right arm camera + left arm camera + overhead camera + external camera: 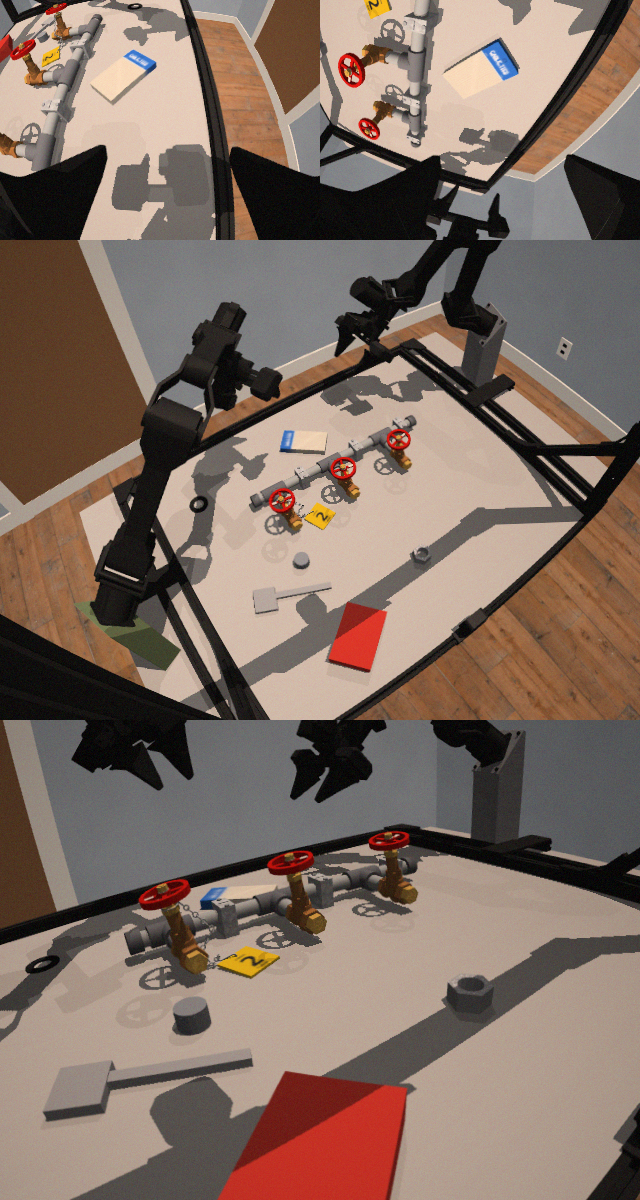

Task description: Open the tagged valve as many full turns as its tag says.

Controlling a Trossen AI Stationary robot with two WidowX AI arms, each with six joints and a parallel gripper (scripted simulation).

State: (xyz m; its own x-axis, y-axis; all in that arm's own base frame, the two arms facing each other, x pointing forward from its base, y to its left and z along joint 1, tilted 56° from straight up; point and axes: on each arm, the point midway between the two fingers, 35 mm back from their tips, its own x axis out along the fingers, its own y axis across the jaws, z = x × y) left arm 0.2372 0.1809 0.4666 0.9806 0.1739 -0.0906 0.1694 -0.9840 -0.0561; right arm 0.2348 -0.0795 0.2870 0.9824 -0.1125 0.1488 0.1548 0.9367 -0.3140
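Now: the yellow tag marked 2 220 mm behind my left hand, 50 mm to the left of it and 220 mm below it. From my left hand the other things lie so: red block 480 mm behind, 190 mm to the left, 200 mm below; grey hammer-shaped block 320 mm behind, 230 mm to the left, 210 mm below; hex nut 460 mm behind, 30 mm to the right, 210 mm below.
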